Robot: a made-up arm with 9 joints. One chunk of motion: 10 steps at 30 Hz.
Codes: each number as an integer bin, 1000 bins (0 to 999) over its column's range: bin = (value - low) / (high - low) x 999, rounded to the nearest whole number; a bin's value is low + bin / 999 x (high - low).
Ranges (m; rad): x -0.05..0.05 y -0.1..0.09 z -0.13..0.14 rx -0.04..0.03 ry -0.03..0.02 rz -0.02..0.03
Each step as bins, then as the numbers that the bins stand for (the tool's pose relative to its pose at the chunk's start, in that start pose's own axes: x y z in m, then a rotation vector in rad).
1 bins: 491 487 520 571 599 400
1 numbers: -0.0009 -0.0074 0.0105 0.0000 0.0000 0.0000
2 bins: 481 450 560 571 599 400
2 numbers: -0.0019 -0.0144 0.0214 0.0000 0.0000 0.0000
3 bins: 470 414 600 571 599 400
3 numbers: -0.0030 -0.0213 0.0322 0.0000 0.0000 0.0000
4 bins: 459 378 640 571 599 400
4 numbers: -0.0041 -0.0281 0.0430 0.0000 0.0000 0.0000
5 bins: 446 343 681 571 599 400
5 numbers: -0.0054 -0.0348 0.0541 0.0000 0.0000 0.0000
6 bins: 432 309 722 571 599 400
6 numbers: -0.0068 -0.0412 0.0651 0.0000 0.0000 0.0000
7 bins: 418 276 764 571 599 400
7 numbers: -0.0082 -0.0475 0.0765 0.0000 0.0000 0.0000
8 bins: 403 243 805 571 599 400
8 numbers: -0.0097 -0.0538 0.0876 0.0000 0.0000 0.0000
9 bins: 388 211 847 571 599 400
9 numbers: -0.0112 -0.0599 0.0989 0.0000 0.0000 0.0000
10 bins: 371 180 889 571 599 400
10 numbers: -0.0129 -0.0658 0.1103 0.0000 0.0000 0.0000
